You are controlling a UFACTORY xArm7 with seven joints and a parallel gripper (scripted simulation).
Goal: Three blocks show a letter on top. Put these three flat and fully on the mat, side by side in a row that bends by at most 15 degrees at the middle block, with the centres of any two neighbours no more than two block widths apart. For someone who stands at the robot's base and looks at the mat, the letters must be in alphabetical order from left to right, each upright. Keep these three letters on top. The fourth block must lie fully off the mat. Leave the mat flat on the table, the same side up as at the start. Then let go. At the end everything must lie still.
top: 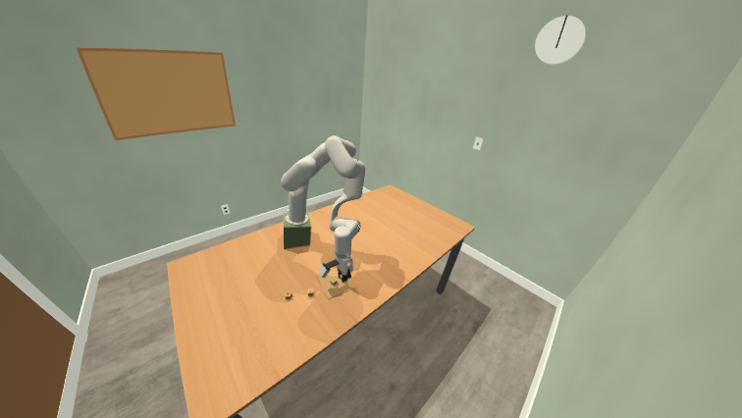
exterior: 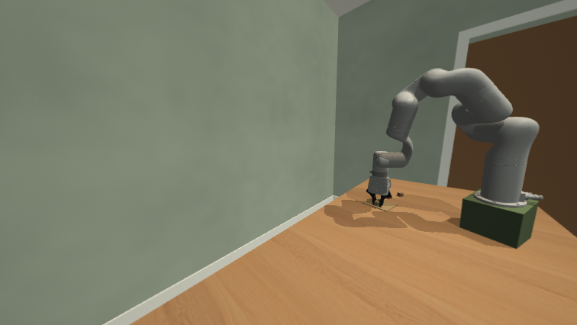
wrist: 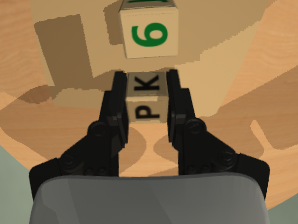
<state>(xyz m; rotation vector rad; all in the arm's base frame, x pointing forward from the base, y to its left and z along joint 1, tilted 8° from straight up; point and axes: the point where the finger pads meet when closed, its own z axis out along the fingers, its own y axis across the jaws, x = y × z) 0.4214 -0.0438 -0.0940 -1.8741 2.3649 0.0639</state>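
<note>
Right now my hand is 50 mm to the left of the green-topped block, 10 mm past it and 10 mm above it. Round my hand: tan mat (40 mm to the right, 20 mm below, 10 mm behind).
</note>
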